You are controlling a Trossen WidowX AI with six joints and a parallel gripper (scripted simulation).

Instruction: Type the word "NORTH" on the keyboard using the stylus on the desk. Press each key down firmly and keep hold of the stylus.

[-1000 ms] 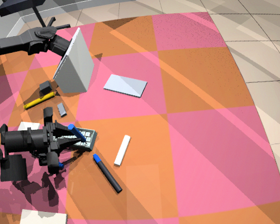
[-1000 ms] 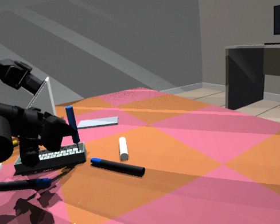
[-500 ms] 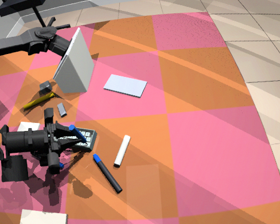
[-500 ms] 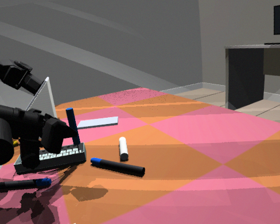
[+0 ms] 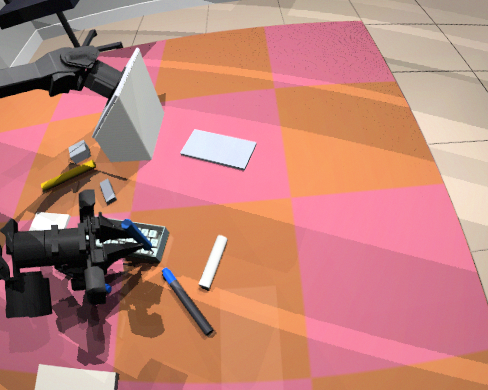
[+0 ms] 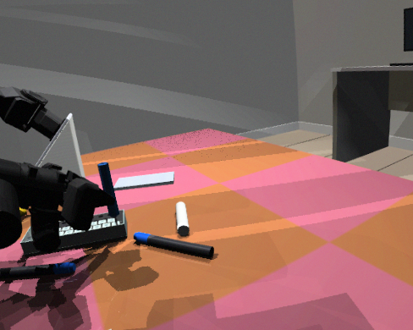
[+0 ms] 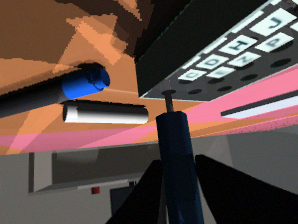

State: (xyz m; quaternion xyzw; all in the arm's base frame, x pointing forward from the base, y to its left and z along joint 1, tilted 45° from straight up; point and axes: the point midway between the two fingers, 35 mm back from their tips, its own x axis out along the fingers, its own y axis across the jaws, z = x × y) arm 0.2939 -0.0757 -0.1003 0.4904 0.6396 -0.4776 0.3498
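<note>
My gripper tip is now 30 mm short of the white cylinder, 110 mm to the right of it and 60 mm above it. From my gripper tip the other things lie so: stylus: 10 mm below; then yellow-handled tool: 220 mm behind, 230 mm to the right, 60 mm below; then grey slab: 230 mm behind, 130 mm to the left, 70 mm below.
</note>
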